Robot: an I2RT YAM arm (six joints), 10 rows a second.
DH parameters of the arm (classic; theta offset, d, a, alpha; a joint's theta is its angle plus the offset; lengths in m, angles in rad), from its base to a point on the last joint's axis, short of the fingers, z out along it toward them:
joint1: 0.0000 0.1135 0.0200 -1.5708
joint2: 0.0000 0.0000 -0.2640 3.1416
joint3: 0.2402 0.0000 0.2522 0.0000
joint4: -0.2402 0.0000 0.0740 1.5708
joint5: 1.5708 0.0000 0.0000 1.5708
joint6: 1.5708 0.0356 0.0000 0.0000
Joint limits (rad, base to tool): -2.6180..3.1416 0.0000..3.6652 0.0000..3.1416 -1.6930..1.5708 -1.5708..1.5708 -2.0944..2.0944
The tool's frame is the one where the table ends.
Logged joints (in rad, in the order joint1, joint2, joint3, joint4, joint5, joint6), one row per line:
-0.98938 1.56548 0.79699 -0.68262 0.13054 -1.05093
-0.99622 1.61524 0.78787 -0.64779 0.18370 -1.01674
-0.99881 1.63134 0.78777 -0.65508 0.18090 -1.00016
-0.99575 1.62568 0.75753 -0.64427 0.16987 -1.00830
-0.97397 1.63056 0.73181 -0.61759 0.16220 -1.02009
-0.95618 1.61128 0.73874 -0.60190 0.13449 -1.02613
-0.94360 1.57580 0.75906 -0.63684 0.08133 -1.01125
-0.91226 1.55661 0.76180 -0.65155 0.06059 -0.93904
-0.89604 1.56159 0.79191 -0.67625 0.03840 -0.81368
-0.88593 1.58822 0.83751 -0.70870 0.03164 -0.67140
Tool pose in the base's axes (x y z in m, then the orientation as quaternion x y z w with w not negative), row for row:
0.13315 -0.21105 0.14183 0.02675 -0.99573 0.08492 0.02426
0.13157 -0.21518 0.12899 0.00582 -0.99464 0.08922 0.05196
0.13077 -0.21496 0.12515 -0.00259 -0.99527 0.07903 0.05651
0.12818 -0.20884 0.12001 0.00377 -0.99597 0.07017 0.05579
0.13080 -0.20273 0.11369 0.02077 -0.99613 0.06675 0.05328
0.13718 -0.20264 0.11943 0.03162 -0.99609 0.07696 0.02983
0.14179 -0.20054 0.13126 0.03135 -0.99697 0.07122 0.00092
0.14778 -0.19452 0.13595 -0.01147 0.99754 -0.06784 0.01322
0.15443 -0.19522 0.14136 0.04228 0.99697 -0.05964 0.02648
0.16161 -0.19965 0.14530 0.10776 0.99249 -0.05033 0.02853
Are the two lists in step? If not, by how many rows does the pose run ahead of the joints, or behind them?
They are in step.
